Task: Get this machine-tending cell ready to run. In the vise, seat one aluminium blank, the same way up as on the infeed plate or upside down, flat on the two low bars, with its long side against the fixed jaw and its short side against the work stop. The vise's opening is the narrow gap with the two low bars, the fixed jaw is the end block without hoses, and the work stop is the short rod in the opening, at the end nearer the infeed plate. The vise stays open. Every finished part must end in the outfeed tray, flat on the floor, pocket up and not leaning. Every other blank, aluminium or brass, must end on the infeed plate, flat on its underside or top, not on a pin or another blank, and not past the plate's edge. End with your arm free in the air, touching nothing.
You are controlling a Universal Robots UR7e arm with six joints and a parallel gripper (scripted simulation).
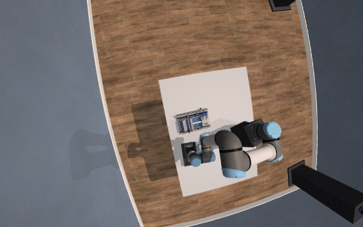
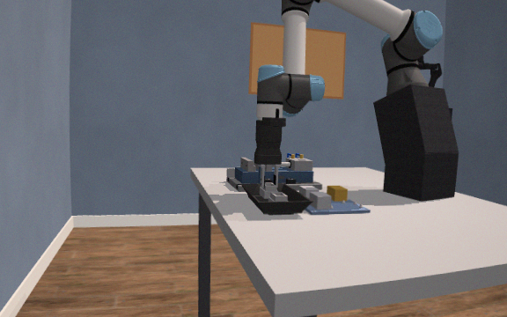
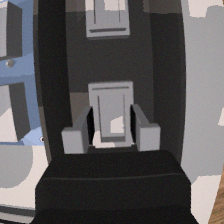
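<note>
Right now my hand is 10 cm past the grey aluminium blank, 11 cm to the right of it and 4 cm above it. Round my hand: vise: 12 cm behind, 24 cm to the right, 2 cm below; then brass blank: 21 cm behind, 4 cm to the left, 4 cm below.
</note>
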